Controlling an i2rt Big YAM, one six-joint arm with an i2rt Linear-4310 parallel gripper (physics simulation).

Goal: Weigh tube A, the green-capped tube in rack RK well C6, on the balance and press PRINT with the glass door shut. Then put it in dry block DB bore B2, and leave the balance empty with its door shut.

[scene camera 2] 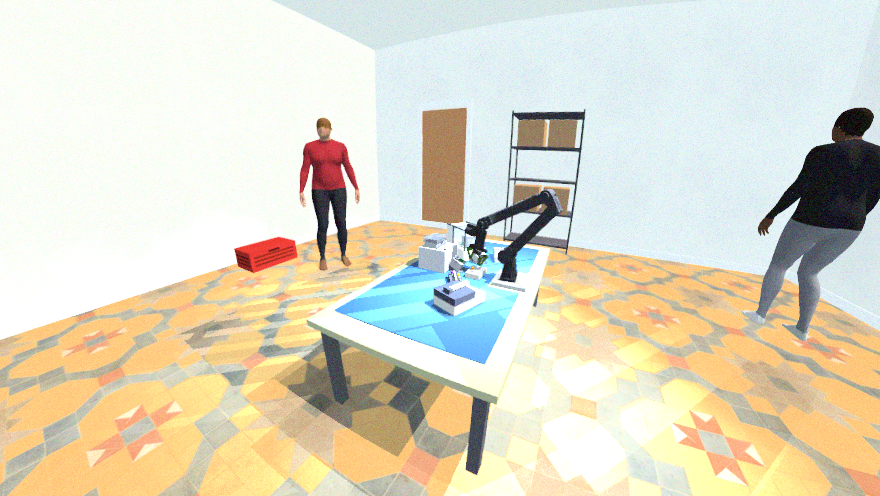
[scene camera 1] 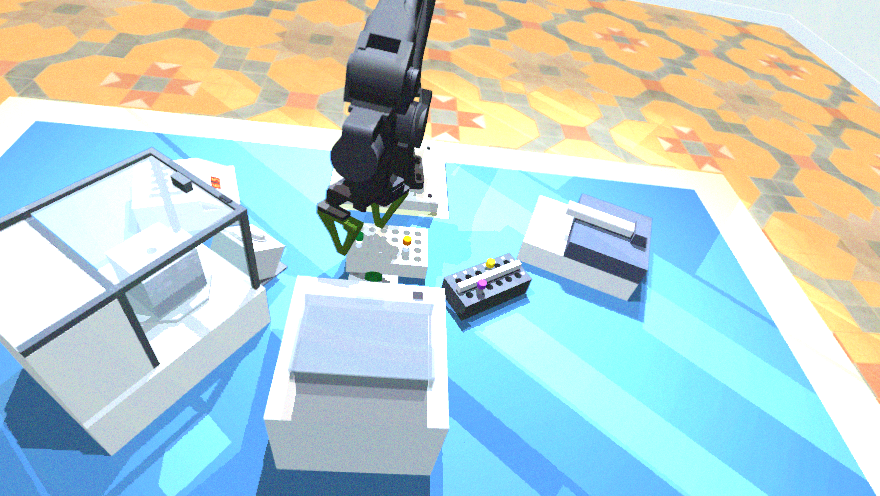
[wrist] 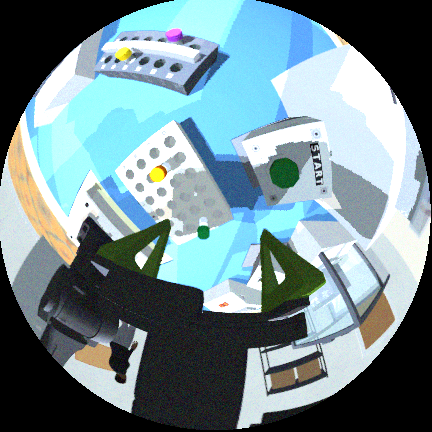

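Pixels of known places: gripper, between the fingertips: [scene camera 2: 474, 262] [scene camera 1: 361, 239] [wrist: 214, 228]; arm's base, origin of its link: [scene camera 2: 508, 277] [scene camera 1: 391, 173].
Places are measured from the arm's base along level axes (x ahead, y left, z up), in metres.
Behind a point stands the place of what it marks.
Green-capped tube A [scene camera 1: 359, 236] @(y -0.056, x 0.206, z 0.032 m) [wrist: 203, 232] @(y -0.054, x 0.203, z 0.032 m) stands upright at a corner of the white rack RK [scene camera 1: 385, 264] @(y -0.014, x 0.237, z 0.004 m) [wrist: 224, 216] @(y -0.066, x 0.225, z 0.007 m), with a yellow-capped tube [scene camera 1: 406, 241] @(y 0.017, x 0.211, z 0.031 m) [wrist: 158, 174] @(y 0.018, x 0.208, z 0.032 m) farther in. My gripper [scene camera 1: 361, 239] @(y -0.054, x 0.217, z 0.036 m) [wrist: 214, 228] @(y -0.054, x 0.217, z 0.036 m) is open and empty, above the rack; in the wrist view the green cap lies between and beyond the fingertips. The balance [scene camera 1: 191, 382] @(y -0.257, x 0.432, z -0.011 m) [wrist: 341, 288] @(y -0.185, x 0.326, z 0.124 m) is a glass-topped case at left in scene camera 1; its door state is unclear. A dark two-row block [scene camera 1: 492, 300] @(y 0.151, x 0.300, z -0.001 m) [wrist: 200, 75] @(y 0.088, x 0.294, z -0.016 m) holds yellow-capped [scene camera 1: 490, 263] @(y 0.147, x 0.254, z 0.034 m) and magenta-capped [scene camera 1: 481, 284] @(y 0.126, x 0.297, z 0.034 m) tubes.
A box with a green START button [scene camera 1: 373, 276] @(y -0.035, x 0.302, z 0.050 m) [wrist: 284, 172] @(y -0.032, x 0.295, z 0.047 m) stands beside the rack. A large white lidded machine [scene camera 1: 357, 425] @(y -0.053, x 0.542, z 0.109 m) is in front. A grey-lidded device [scene camera 1: 579, 271] @(y 0.313, x 0.237, z 0.003 m) [scene camera 2: 456, 298] @(y 0.444, x 0.150, z 0.058 m) stands at the right. A white box with an orange mark [scene camera 1: 215, 182] @(y -0.295, x 0.089, z 0.026 m) [wrist: 223, 304] @(y -0.293, x 0.092, z 0.027 m) is behind the balance.
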